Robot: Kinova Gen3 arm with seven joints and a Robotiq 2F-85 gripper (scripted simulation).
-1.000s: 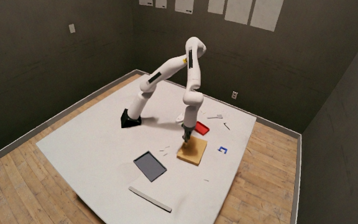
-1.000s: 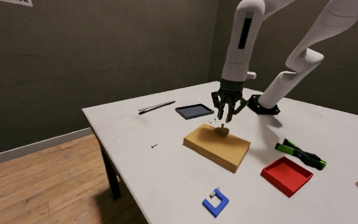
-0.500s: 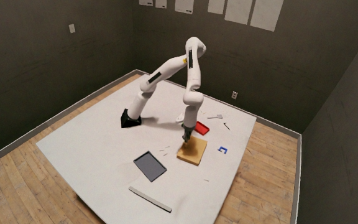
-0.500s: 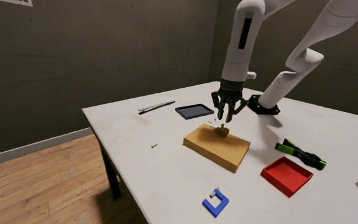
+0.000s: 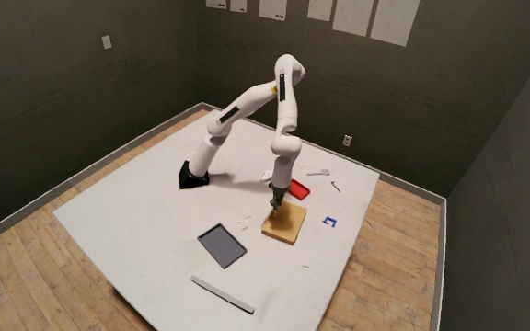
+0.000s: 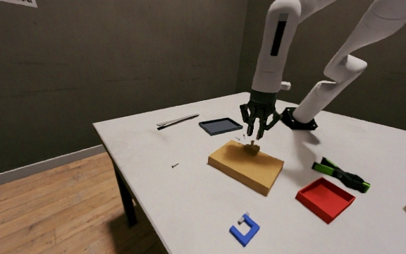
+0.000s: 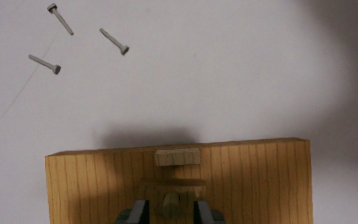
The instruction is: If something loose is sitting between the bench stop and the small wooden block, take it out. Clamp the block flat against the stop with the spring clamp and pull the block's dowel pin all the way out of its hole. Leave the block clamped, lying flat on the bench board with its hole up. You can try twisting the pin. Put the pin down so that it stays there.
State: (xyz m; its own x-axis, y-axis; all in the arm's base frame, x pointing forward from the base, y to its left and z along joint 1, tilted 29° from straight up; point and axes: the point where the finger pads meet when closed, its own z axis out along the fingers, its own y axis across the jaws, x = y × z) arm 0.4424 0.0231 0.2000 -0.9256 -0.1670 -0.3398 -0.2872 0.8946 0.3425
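My gripper is now 5 cm above the dowel pin. Also, from my hand: grey tray 27 cm to the right, 10 cm below, 6 cm behind; then red tray 22 cm to the left, 10 cm below, 5 cm behind; then small wooden block 7 cm below.
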